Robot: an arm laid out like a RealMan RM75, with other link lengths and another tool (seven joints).
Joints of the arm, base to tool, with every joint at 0 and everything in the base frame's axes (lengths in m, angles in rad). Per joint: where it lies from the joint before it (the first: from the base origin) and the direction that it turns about. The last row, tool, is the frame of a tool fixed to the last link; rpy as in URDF.
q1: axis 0 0 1 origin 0 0 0.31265
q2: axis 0 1 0 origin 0 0 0
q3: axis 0 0 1 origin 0 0 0.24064
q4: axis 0 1 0 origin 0 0 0
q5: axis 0 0 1 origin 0 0 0.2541
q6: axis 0 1 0 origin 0 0 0
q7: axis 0 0 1 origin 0 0 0.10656
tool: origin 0.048 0.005 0.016 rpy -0.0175 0 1.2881
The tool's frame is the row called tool.
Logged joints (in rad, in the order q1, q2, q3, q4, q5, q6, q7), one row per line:
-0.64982, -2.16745, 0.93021, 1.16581, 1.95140, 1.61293, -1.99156
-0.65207, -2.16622, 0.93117, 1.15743, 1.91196, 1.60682, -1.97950
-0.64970, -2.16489, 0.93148, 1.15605, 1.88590, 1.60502, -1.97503
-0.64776, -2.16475, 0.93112, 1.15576, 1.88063, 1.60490, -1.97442
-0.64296, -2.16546, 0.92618, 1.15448, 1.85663, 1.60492, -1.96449
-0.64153, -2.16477, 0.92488, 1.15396, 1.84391, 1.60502, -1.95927
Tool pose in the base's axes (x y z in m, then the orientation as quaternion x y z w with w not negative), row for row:
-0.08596, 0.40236, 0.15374, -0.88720, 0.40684, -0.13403, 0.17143
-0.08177, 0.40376, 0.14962, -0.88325, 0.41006, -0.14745, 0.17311
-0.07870, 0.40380, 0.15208, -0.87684, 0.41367, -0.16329, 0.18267
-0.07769, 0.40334, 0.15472, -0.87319, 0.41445, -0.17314, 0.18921
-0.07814, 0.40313, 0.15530, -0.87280, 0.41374, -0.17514, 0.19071
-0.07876, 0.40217, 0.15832, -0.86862, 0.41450, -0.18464, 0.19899
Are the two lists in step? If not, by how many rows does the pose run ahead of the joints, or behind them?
The pose runs 1 row behind the joints: the pose in row i belongs to the joints in row i - 1.
